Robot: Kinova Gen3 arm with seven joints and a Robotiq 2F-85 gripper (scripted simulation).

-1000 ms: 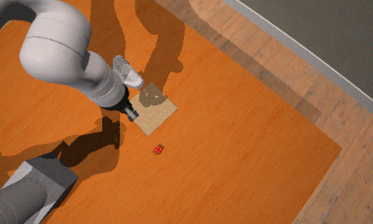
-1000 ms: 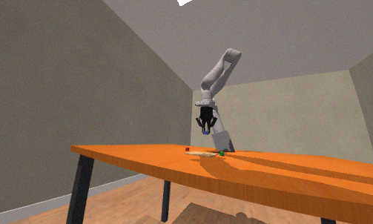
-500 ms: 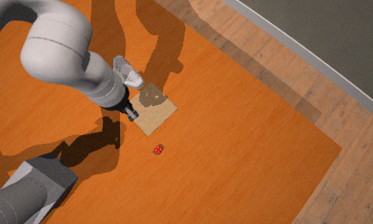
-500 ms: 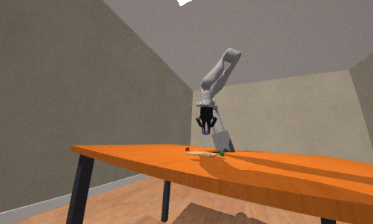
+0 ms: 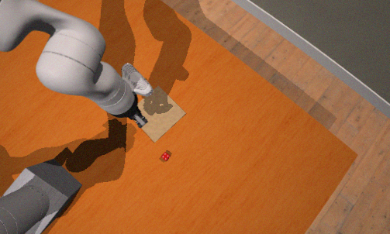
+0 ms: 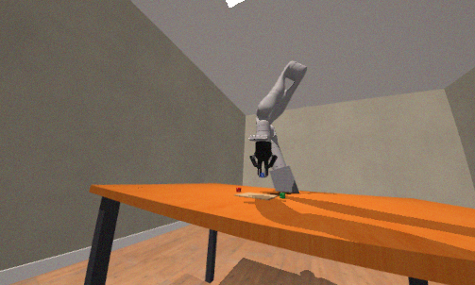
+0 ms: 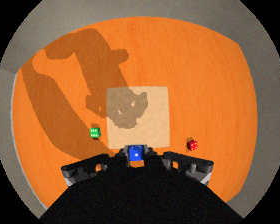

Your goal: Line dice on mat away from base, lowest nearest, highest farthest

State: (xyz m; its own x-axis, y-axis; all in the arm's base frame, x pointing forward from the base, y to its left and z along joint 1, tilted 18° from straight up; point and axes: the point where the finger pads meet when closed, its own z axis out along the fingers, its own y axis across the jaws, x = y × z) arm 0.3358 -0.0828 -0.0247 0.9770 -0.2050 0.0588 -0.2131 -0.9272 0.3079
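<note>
Right now my hand is 50 mm short of the tan mat, 20 mm to the left of it and 100 mm above it. The rest, counted from my hand: green die 40 mm ahead, 90 mm to the left, 90 mm below; then blue die 10 mm below; then red die 50 mm behind, 130 mm to the right, 90 mm below.
</note>
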